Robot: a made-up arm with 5 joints. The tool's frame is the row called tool.
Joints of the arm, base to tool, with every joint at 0 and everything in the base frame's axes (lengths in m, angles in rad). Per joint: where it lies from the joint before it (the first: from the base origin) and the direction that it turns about. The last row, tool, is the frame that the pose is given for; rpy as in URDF.
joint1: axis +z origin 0 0 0.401
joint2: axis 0 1 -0.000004 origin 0 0 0
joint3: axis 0 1 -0.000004 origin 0.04 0 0.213
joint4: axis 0 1 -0.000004 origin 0.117 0 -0.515
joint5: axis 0 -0.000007 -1 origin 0.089 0 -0.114
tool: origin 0 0 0 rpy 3.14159 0 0
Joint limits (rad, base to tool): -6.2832..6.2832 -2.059..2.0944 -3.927..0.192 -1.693..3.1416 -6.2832..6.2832
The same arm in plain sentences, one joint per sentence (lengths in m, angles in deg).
The arm has five revolute joints in a row. What follows holds with every joint at zero, and every direction is one of the base frame's.
The first joint is mounted 0.401 m along +z from the base frame's origin and turns about +z, from -360 to 360 deg.
The second joint is mounted at the same point as the first joint and turns about +y, from -117.97 to 120 deg.
The third joint is mounted 0.04 m along +x and 0.213 m along +z from the second joint and turns about +y, from -225 to 11 deg.
The fourth joint is mounted 0.117 m along +x and 0.515 m along -z from the third joint and turns about +y, from -97 to 180 deg.
The fifth joint is mounted 0.089 m along +x and 0.114 m along -z from the fourth joint and turns about -z, from -360 to 360 deg.
The tool frame, which is the frame that the pose is given for, is mounted at the same point as the fifth joint; its axes are the base frame's turned by roll 180, pitch 0 and yaw 0 deg (as in URDF: about the fixed x, then y, then z).

